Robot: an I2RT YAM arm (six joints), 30 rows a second.
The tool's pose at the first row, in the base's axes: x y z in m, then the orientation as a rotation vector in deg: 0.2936, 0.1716, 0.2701, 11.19, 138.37, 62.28
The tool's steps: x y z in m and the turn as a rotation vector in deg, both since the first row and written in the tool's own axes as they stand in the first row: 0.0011, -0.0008, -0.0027, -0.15, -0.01, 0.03; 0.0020, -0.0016, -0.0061, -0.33, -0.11, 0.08; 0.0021, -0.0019, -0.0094, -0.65, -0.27, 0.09; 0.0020, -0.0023, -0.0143, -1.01, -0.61, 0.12; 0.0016, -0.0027, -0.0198, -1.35, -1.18, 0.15; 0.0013, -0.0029, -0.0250, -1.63, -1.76, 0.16; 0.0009, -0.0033, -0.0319, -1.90, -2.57, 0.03; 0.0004, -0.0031, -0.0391, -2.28, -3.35, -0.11; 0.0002, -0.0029, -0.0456, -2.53, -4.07, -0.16
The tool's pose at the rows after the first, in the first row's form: 0.2914, 0.1696, 0.2706, 11.18, 138.28, 62.47; 0.2890, 0.1671, 0.2717, 11.23, 138.09, 62.67; 0.2874, 0.1647, 0.2733, 11.22, 137.76, 63.00; 0.2851, 0.1611, 0.2758, 11.30, 137.25, 63.31; 0.2828, 0.1571, 0.2788, 11.51, 136.55, 63.53; 0.2806, 0.1534, 0.2817, 11.72, 135.87, 63.65; 0.2777, 0.1484, 0.2855, 11.87, 134.98, 63.62; 0.2746, 0.1436, 0.2899, 11.95, 134.04, 63.72; 0.2717, 0.1393, 0.2938, 12.16, 133.25, 63.73
